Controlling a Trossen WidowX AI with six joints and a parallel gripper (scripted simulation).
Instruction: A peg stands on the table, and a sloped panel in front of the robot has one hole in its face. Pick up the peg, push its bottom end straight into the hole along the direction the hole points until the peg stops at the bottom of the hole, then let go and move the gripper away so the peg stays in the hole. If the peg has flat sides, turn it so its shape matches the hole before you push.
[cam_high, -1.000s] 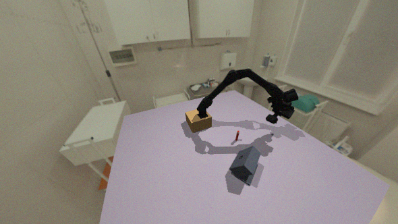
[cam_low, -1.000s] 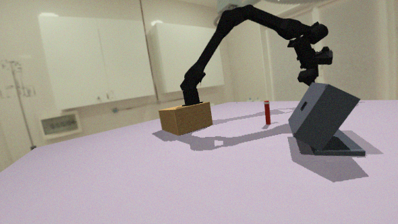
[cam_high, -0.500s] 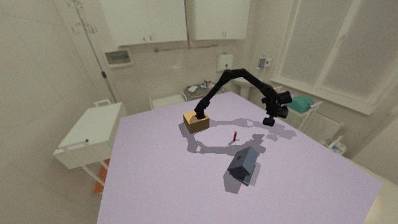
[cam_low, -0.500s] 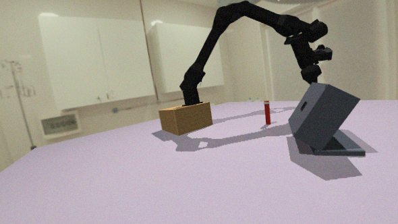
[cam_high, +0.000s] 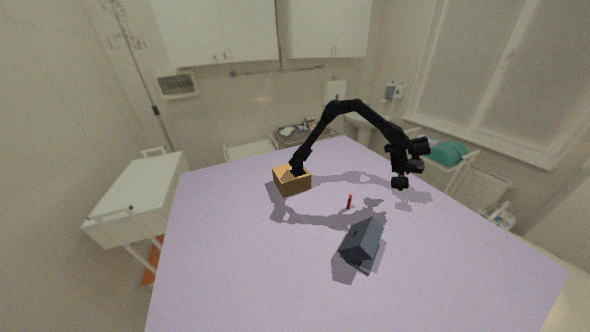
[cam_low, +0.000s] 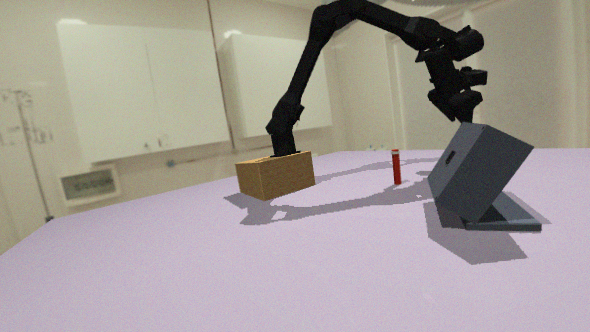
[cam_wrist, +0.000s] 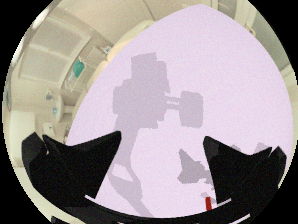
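My gripper tip is now 60 mm past the red peg, 230 mm to the left of it and 50 mm above it. Round my gripper tip: dark grey sloped panel (120 mm ahead, 330 mm to the right, 40 mm below).
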